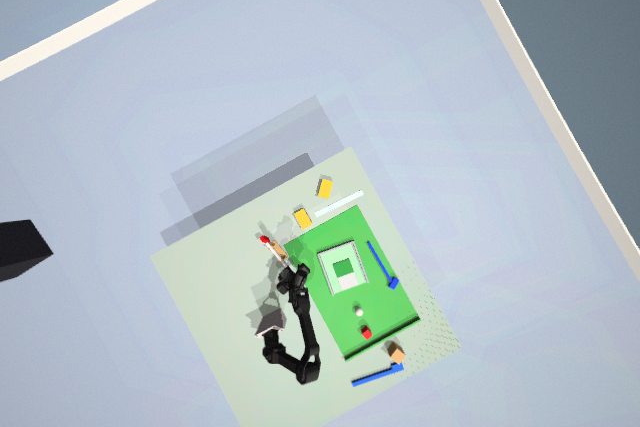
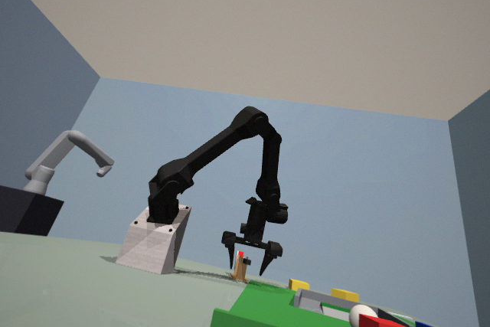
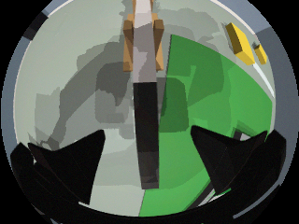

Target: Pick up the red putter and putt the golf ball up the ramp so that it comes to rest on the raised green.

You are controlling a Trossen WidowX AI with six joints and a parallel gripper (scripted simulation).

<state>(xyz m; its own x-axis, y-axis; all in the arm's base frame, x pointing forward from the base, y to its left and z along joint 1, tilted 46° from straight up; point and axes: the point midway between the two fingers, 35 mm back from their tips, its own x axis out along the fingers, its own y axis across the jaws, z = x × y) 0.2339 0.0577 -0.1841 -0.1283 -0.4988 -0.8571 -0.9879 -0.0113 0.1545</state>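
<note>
My gripper tip is 2 cm past the red putter, 11 cm to the right of it and 3 cm below it. Round my gripper tip: small tan stand (2 cm behind, 13 cm to the left); then white bar (42 cm ahead, 16 cm to the left, 3 cm below); then white golf ball (18 cm ahead, 40 cm to the right, 1 cm below).
</note>
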